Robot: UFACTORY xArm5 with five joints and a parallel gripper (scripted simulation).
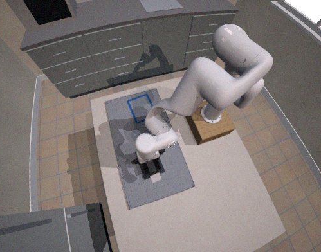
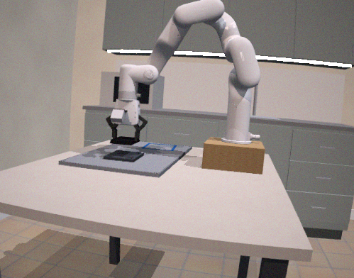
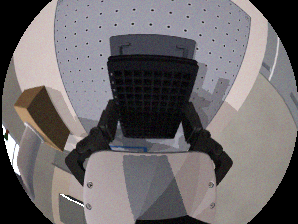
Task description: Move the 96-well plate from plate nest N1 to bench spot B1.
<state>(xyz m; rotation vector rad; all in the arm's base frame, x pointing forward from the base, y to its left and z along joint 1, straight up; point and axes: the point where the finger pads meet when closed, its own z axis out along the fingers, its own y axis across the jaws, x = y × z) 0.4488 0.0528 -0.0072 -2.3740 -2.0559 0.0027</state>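
Now: hand 7 cm above the plate nest N1. From my hand the other things lie so: 96-well plate: 1 cm below.
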